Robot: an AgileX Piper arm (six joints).
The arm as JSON. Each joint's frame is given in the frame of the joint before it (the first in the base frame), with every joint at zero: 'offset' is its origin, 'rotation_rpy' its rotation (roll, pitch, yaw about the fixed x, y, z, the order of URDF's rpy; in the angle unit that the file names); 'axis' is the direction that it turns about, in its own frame. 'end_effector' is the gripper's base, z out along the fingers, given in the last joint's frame.
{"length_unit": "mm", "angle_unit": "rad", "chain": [
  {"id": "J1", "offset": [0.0, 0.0, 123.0], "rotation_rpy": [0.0, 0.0, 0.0], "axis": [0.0, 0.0, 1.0]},
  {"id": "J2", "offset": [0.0, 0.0, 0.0], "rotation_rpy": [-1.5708, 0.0, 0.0], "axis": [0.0, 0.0, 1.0]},
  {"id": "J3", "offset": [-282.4, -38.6, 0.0], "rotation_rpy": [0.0, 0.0, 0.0], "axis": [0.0, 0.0, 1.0]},
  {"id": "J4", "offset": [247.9, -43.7, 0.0], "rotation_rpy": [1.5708, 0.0, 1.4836], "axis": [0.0, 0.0, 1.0]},
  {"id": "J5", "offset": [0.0, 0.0, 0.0], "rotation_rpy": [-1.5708, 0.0, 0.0], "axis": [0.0, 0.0, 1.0]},
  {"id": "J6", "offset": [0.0, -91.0, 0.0], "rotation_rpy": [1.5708, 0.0, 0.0], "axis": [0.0, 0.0, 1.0]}
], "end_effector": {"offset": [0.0, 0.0, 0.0], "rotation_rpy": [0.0, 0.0, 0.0]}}
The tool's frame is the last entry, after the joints.
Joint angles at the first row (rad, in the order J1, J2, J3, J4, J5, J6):
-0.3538, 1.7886, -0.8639, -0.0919, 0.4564, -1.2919
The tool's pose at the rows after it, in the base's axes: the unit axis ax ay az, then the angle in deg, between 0 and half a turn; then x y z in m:
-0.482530 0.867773 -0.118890 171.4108 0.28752 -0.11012 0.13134
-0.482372 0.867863 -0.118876 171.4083 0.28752 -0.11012 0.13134
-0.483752 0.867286 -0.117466 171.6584 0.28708 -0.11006 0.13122
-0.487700 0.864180 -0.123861 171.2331 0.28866 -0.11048 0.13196
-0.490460 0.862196 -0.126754 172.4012 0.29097 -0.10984 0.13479
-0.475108 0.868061 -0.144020 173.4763 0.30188 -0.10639 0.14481
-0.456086 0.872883 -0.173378 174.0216 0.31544 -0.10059 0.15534
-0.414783 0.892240 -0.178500 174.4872 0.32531 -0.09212 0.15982
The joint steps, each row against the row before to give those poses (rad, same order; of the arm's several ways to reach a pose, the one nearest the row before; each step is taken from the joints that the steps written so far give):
0.0000, 0.0000, 0.0000, 0.0000, 0.0000, 0.0000
0.0000, 0.0000, 0.0000, 0.0000, 0.0000, 0.0003
0.0000, 0.0000, 0.0000, -0.0015, 0.0050, -0.0018
0.0009, 0.0000, -0.0020, -0.0057, -0.0127, -0.0040
0.0107, 0.0000, -0.0159, -0.0413, 0.0270, 0.0368
0.0362, 0.0007, -0.0500, -0.0925, 0.0478, 0.1388
0.0474, 0.0052, -0.0528, -0.1174, 0.0365, 0.1712
0.0423, 0.0160, -0.0446, -0.0439, 0.0543, 0.1578

